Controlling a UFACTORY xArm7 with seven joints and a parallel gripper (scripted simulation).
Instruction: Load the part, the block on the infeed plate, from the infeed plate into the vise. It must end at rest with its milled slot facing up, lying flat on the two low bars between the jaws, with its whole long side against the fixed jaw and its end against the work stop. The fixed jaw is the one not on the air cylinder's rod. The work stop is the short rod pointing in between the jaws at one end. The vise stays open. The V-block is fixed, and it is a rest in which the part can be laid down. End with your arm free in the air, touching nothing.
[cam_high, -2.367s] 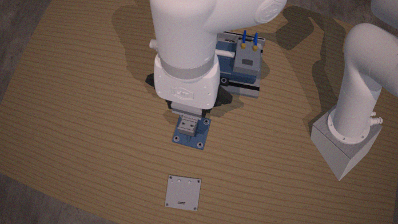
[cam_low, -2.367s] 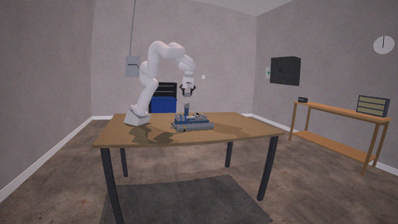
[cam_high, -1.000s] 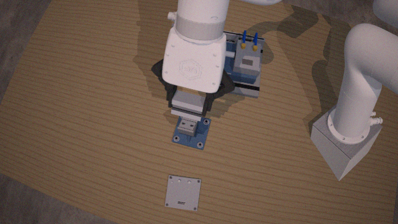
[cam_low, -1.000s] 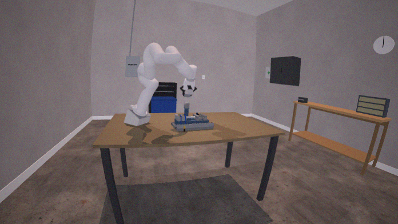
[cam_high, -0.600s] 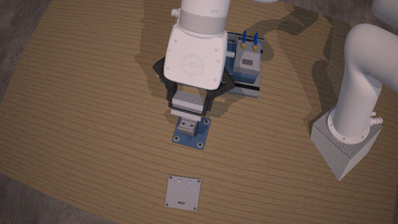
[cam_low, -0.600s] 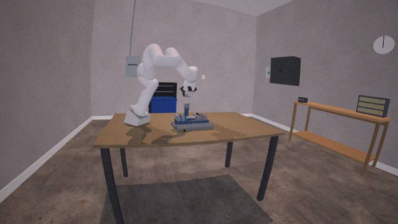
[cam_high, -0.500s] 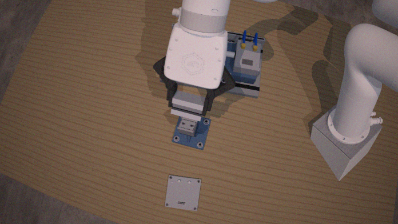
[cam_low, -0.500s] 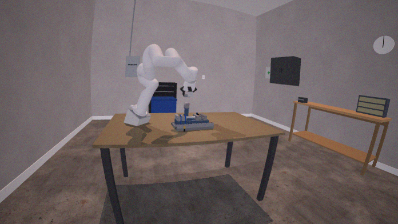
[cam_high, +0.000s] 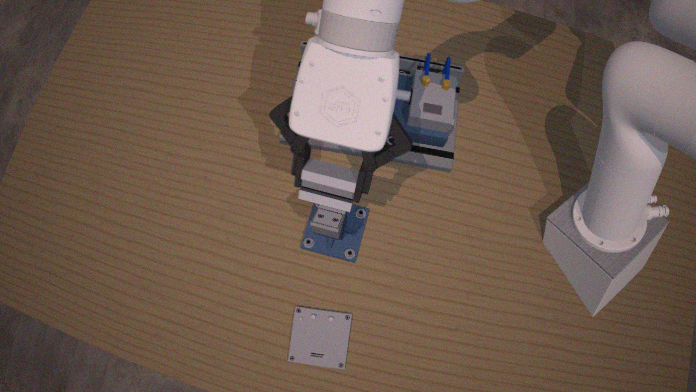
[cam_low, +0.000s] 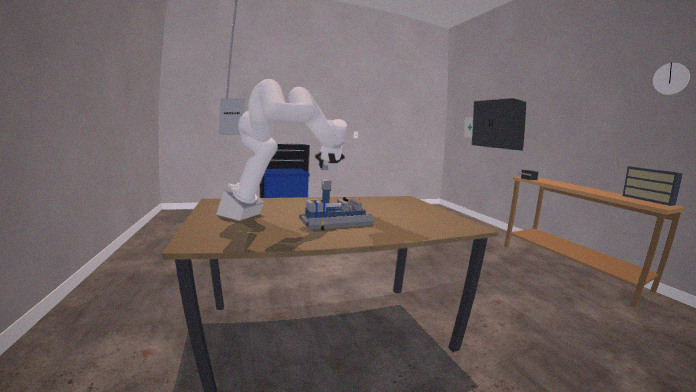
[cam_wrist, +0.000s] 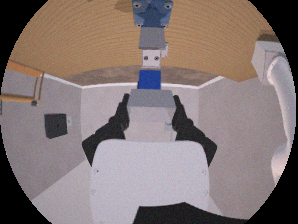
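My gripper is now 10 mm to the right of the part. The rest, counted from my hand: work stop post (180 mm below, 150 mm to the right, 20 mm ahead); work stop (170 mm to the right, 150 mm below, 20 mm ahead); moving jaw (210 mm to the right, 170 mm below, 30 mm behind).
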